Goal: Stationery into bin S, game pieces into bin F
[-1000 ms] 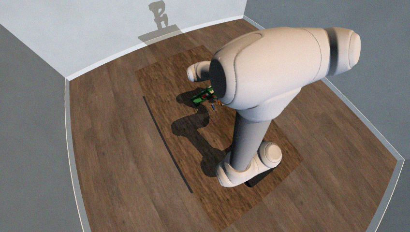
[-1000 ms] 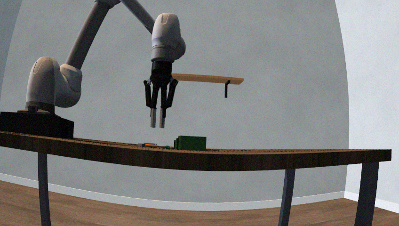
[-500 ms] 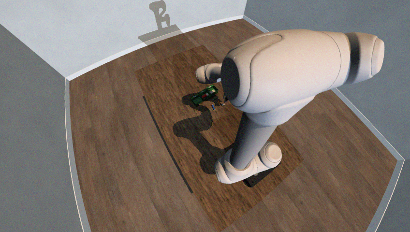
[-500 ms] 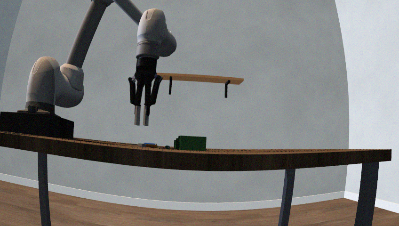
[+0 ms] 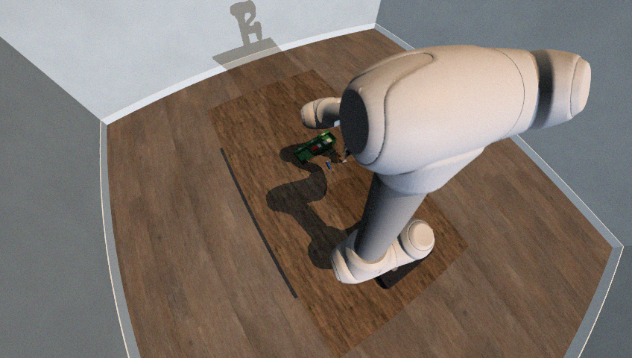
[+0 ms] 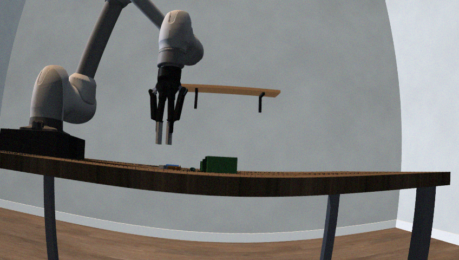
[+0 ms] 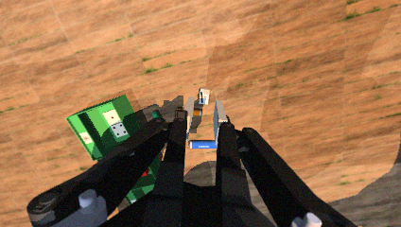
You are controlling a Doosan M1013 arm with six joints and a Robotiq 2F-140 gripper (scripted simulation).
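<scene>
The orange piece is 40 mm ahead of my hand, 20 mm to the left of it and 100 mm below it. From my hand the other things lie so: white domino: 160 mm ahead, 90 mm below; green cylinder: 90 mm ahead, 20 mm to the left, 100 mm below; blue piece: 30 mm ahead, 90 mm to the left, 100 mm below.
</scene>
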